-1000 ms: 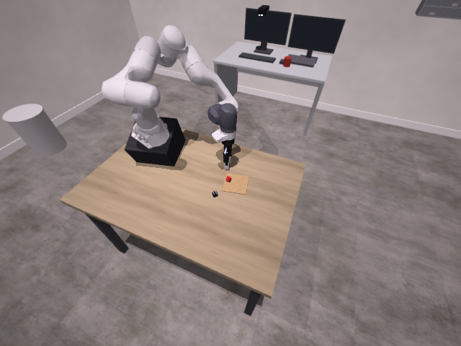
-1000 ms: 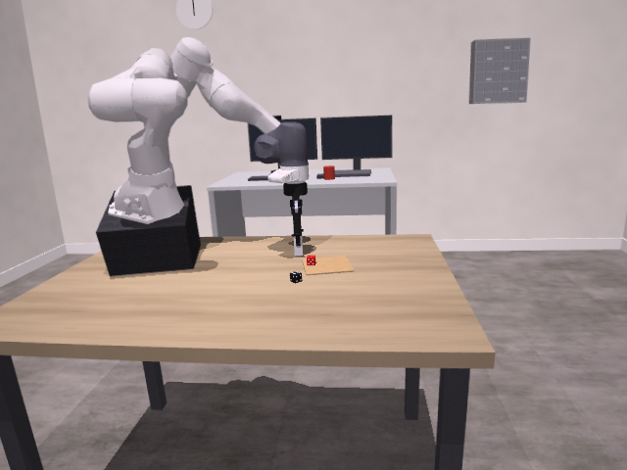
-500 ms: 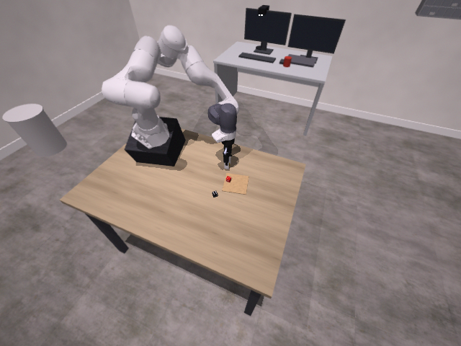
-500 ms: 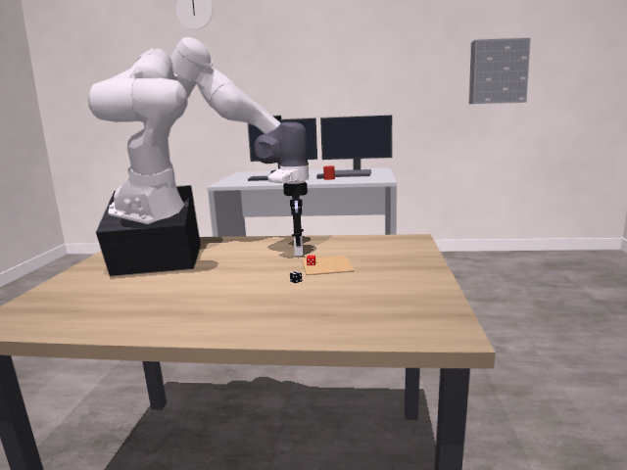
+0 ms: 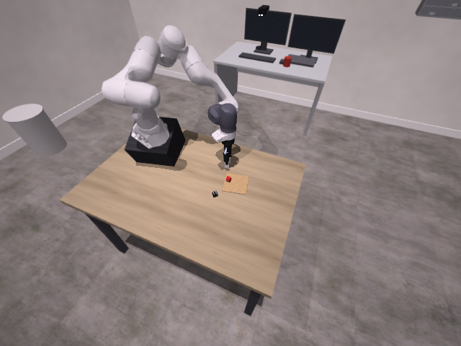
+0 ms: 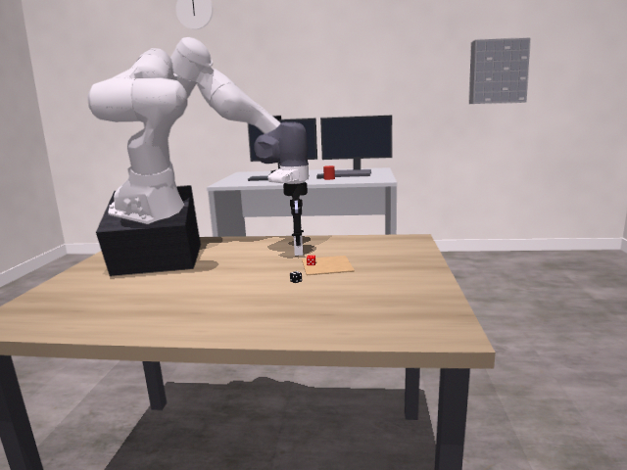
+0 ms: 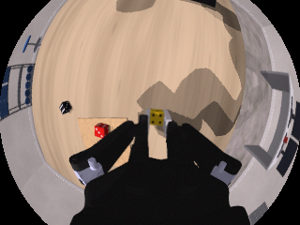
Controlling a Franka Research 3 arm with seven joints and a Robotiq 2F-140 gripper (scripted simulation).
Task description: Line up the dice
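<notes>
Now: hand 11 cm short of the tan mat, 11 cm to the left of it and 3 cm above it. Also, from my hand: yellow die 2 cm below; black die 4 cm ahead, 24 cm to the right, 2 cm below; red die 6 cm ahead, 11 cm to the right, 2 cm below.
</notes>
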